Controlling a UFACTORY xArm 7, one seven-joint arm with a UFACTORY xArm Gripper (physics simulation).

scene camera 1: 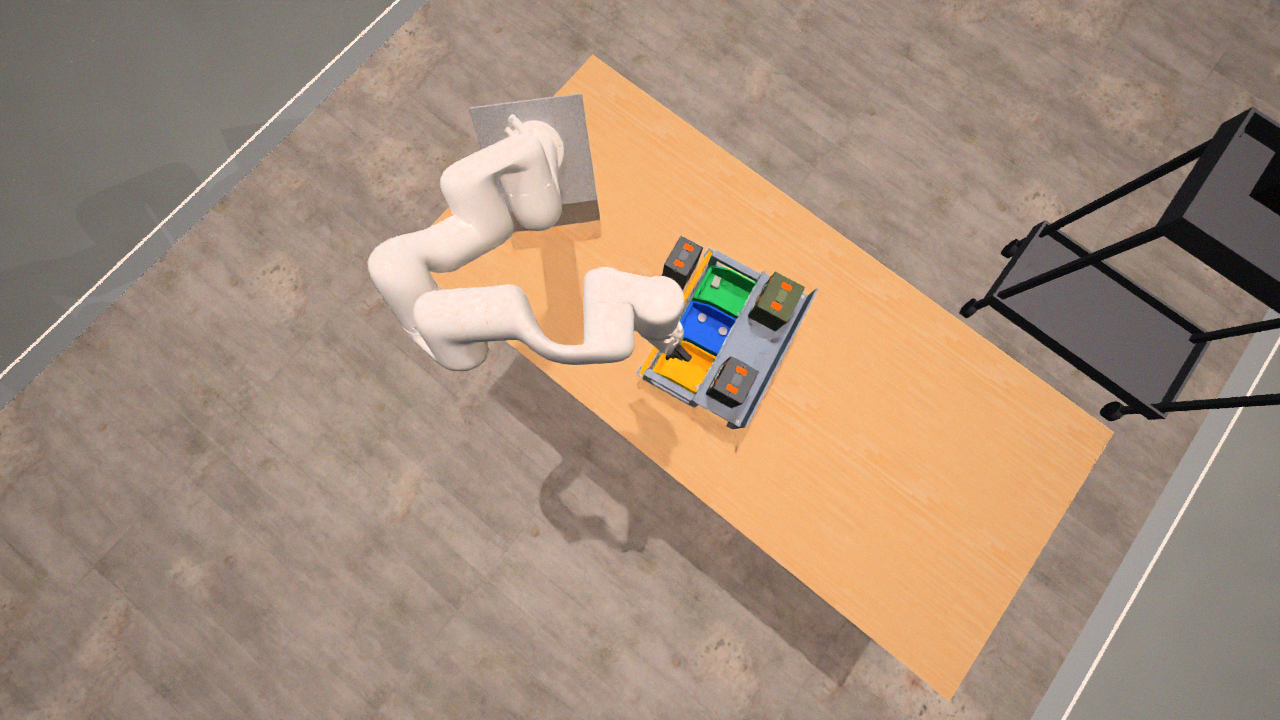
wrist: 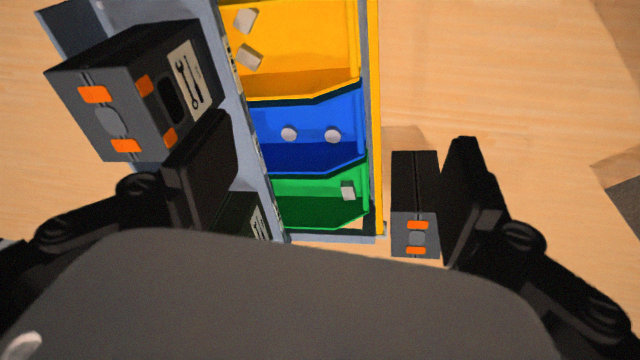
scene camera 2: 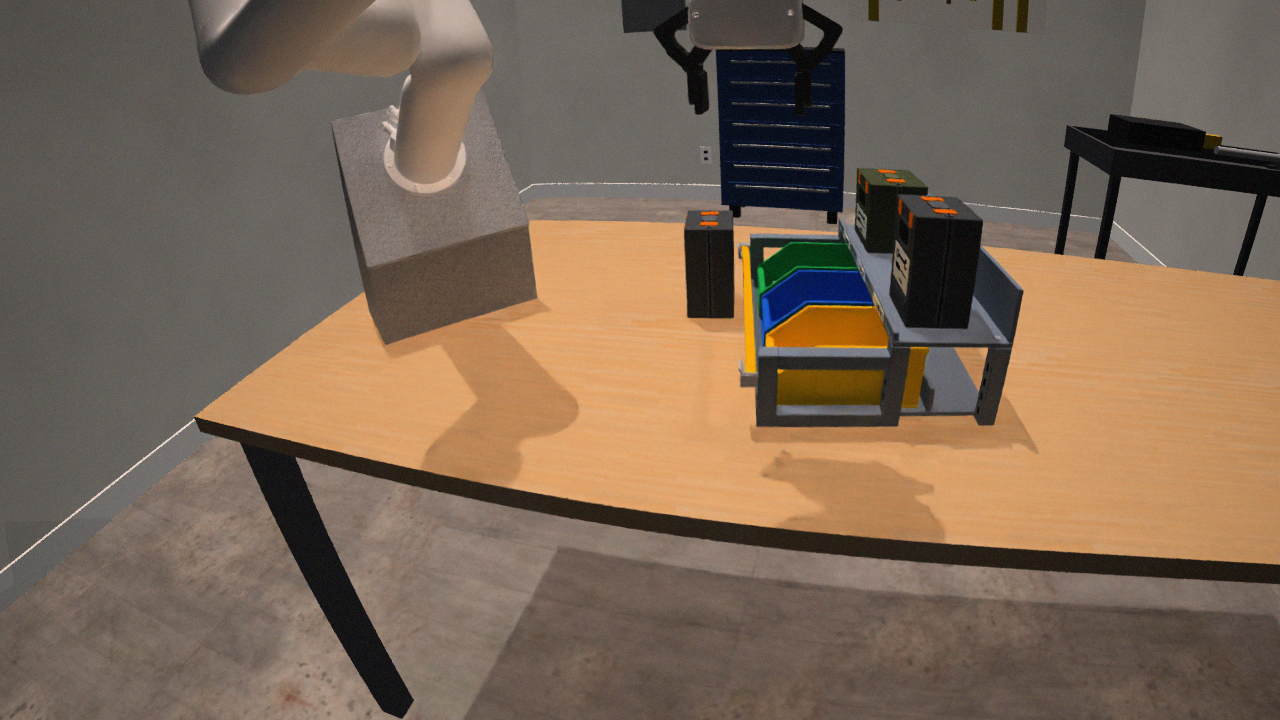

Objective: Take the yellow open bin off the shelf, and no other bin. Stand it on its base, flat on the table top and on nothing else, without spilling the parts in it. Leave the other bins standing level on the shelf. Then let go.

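Where they show: gripper, fingertip midpoint: [wrist: 335, 152] [scene camera 2: 750, 112]; arm's base, link origin: [scene camera 2: 424, 159].
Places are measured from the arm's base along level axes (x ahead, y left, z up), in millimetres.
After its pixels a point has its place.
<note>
The yellow open bin [scene camera 1: 684, 368] @(x 575, y -187, z -229 mm) [scene camera 2: 827, 385] @(x 573, y -238, z -204 mm) [wrist: 300, 40] @(x 576, y -178, z -229 mm) stands at one end of the grey shelf [scene camera 1: 747, 344] @(x 670, y -65, z -137 mm) [scene camera 2: 827, 359] @(x 569, y -266, z -157 mm) [wrist: 245, 160] @(x 638, y -58, z -136 mm), with two pale parts visible inside in the wrist view. The blue bin [scene camera 1: 707, 337] @(x 579, y -82, z -230 mm) [scene camera 2: 819, 284] @(x 566, y -29, z -176 mm) [wrist: 310, 157] @(x 565, y -29, z -190 mm) is beside it, holding two round parts. The green bin [scene camera 1: 733, 291] @(x 566, y 66, z -230 mm) [scene camera 2: 810, 257] @(x 556, y 83, z -180 mm) [wrist: 320, 212] @(x 555, y 83, z -191 mm) is beyond the blue one, with one pale part. All three look level. My gripper [scene camera 1: 678, 353] [scene camera 2: 750, 109] @(x 491, y -235, z 77 mm) [wrist: 335, 152] @(x 491, y -235, z 77 mm) is open and empty, pointing down, high above the shelf and touching no bin. The yellow bin's base is partly hidden by the shelf frame.
A yellow bar [scene camera 2: 749, 308] @(x 480, y -121, z -173 mm) [wrist: 377, 125] @(x 475, y -97, z -173 mm) runs along the shelf's open side. A black case [scene camera 1: 682, 259] @(x 417, y 14, z -107 mm) [scene camera 2: 708, 268] @(x 417, y -21, z -164 mm) [wrist: 415, 185] @(x 420, y -21, z -156 mm) stands on the table beside it. A black case [scene camera 1: 733, 382] @(x 681, y -192, z -15 mm) [scene camera 2: 939, 259] @(x 680, y -226, z -60 mm) [wrist: 135, 90] @(x 651, y -210, z -16 mm) and dark green case [scene camera 1: 778, 300] @(x 665, y 35, z -40 mm) [scene camera 2: 886, 210] @(x 654, y -3, z -76 mm) stand on the raised board.
</note>
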